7 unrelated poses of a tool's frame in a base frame.
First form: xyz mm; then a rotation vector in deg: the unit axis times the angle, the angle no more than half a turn.
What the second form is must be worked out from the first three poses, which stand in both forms.
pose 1, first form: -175.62 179.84 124.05 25.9 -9.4 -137.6
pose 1, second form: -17.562 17.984 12.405 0.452 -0.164 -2.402
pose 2, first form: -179.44 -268.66 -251.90 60.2 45.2 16.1
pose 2, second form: -17.944 -26.866 -25.190 1.051 0.789 0.281
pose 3, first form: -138.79 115.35 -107.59 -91.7 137.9 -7.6
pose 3, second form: -13.879 11.535 -10.759 -1.600 2.407 -0.133
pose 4, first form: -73.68 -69.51 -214.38 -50.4 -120.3 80.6
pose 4, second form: -7.368 -6.951 -21.438 -0.880 -2.100 1.407
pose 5, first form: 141.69 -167.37 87.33 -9.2 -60.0 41.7
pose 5, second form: 14.169 -16.737 8.733 -0.161 -1.047 0.728
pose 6, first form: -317.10 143.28 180.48 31.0 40.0 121.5
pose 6, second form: -31.710 14.328 18.048 0.541 0.698 2.121
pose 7, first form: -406.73 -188.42 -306.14 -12.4 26.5 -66.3
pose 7, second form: -40.673 -18.842 -30.614 -0.216 0.463 -1.157
